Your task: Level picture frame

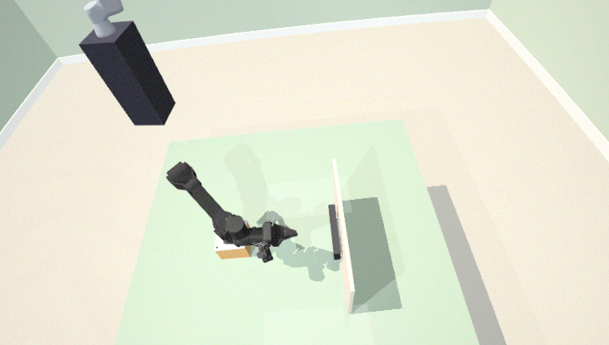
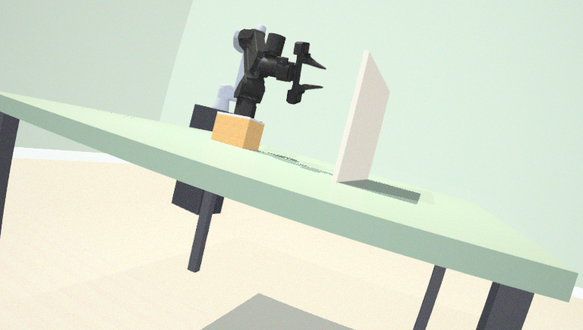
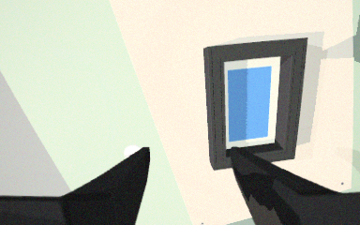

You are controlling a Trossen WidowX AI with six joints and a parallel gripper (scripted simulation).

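My gripper tip is 13 cm short of the picture frame, 5 cm to the right of it and 10 cm above it. Also, from my gripper tip: cream wall panel: 14 cm ahead, 4 cm to the left, 11 cm below.
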